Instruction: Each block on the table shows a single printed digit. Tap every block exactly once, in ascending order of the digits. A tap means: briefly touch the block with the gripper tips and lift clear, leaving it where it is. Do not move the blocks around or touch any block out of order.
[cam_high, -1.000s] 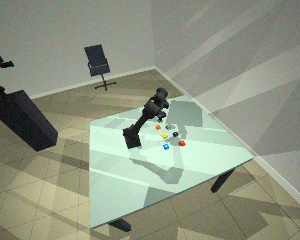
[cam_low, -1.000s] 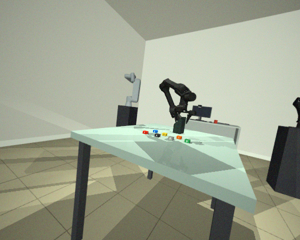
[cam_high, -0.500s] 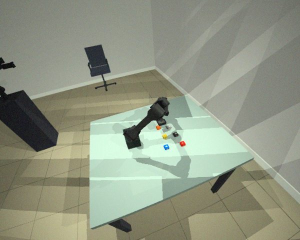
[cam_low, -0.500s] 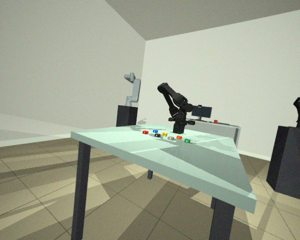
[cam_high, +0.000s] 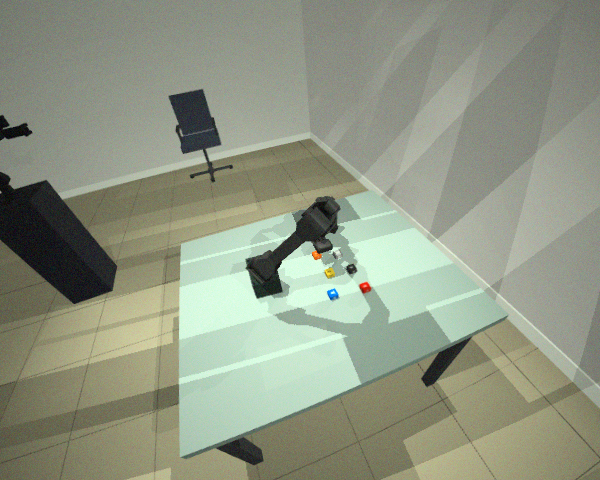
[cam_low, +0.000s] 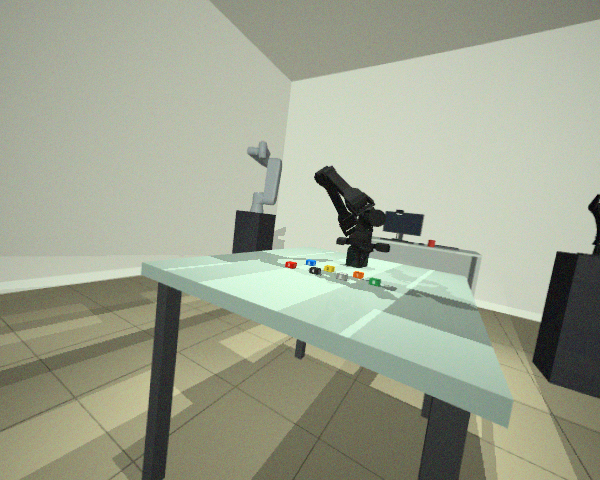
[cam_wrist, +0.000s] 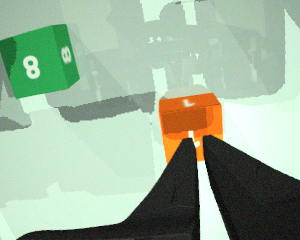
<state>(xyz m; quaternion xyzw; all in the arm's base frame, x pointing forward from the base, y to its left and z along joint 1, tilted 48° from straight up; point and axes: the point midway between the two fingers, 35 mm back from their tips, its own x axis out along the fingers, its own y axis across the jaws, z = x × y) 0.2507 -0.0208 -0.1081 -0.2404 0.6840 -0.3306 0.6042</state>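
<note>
My gripper tip is now 10 mm past the orange block and 30 mm above it. From my gripper tip the other things lie so: grey block 80 mm ahead, 40 mm to the right, 30 mm below; then yellow block 120 mm to the right, 30 mm below; then green block 50 mm ahead, 70 mm to the left, 30 mm below.
</note>
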